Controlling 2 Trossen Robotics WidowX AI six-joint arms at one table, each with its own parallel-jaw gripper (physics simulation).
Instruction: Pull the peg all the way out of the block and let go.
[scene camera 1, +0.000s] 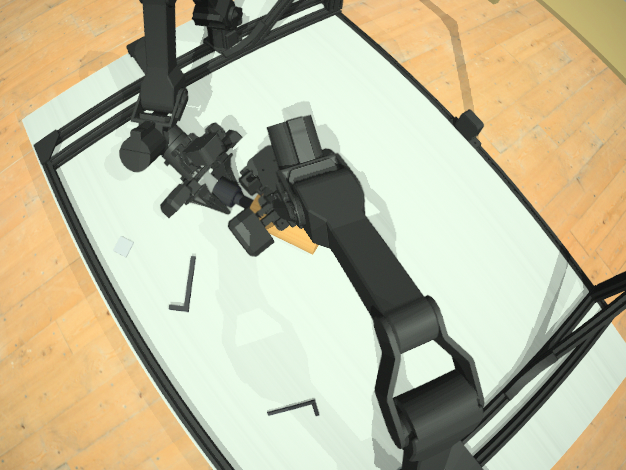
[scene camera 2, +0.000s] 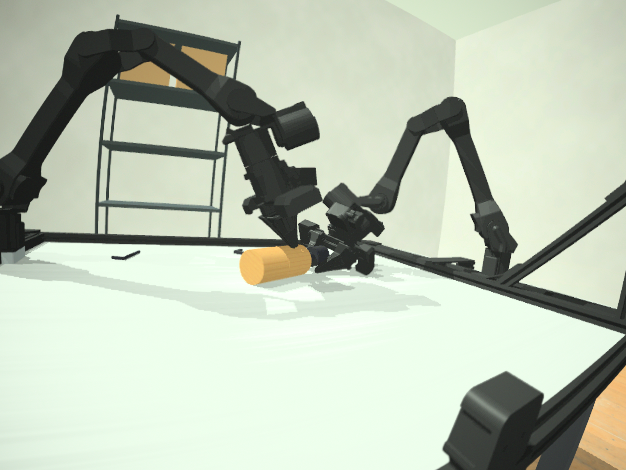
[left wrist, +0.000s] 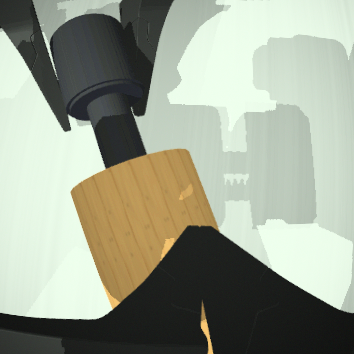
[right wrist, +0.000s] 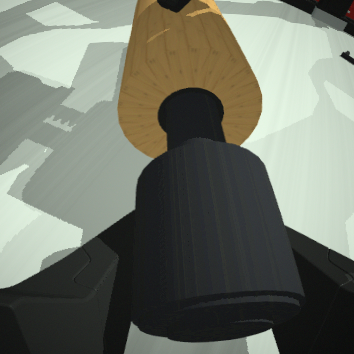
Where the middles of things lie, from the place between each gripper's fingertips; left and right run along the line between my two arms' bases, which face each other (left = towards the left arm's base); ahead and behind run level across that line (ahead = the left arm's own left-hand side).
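Wooden cylinder block (scene camera 2: 261, 265): 10 mm behind my left hand, 30 mm to the left of it, 30 mm below it. Dark peg (scene camera 1: 228, 193): 30 mm to the right of my left hand, 50 mm ahead of it, 30 mm below it.
Wooden cylinder block: 7 cm behind my right hand, 7 cm to the left of it, 2 cm above it. Dark peg: my right hand 1 cm past it, 1 cm to the right of it, 2 cm below it.
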